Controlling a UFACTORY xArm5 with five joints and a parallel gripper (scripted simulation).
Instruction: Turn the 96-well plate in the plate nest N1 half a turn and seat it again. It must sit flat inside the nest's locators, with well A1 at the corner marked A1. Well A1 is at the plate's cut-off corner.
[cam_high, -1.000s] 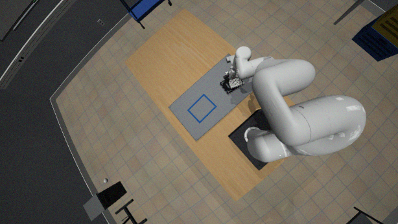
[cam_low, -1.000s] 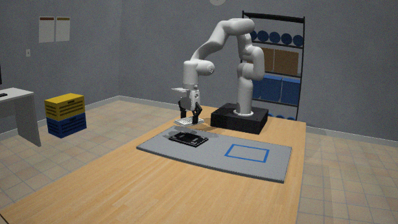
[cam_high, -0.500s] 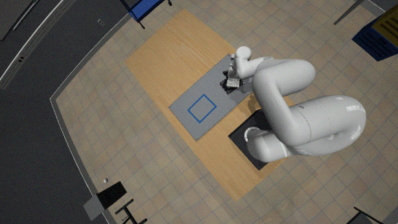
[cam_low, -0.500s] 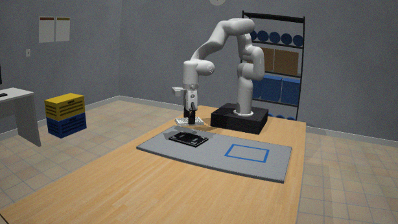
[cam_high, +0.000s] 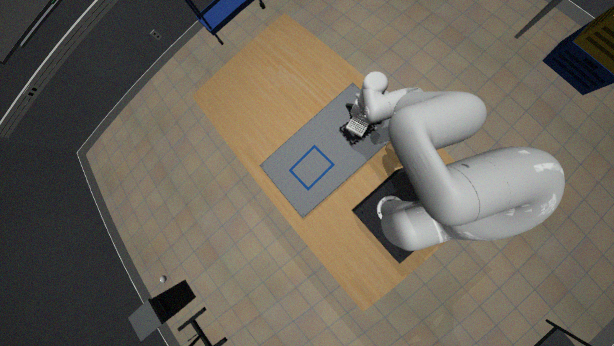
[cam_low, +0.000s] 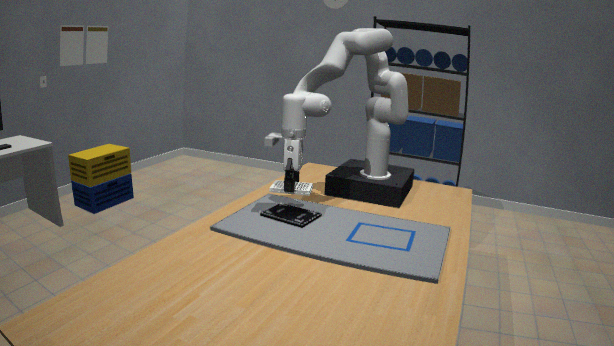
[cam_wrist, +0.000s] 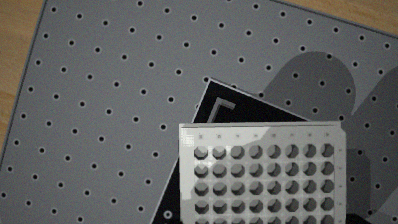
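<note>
My gripper is now 10 mm above the white 96-well plate. The rest, counted from my hand: black plate nest 100 mm below; then A1 mark 60 mm behind, 70 mm to the right, 100 mm below.
</note>
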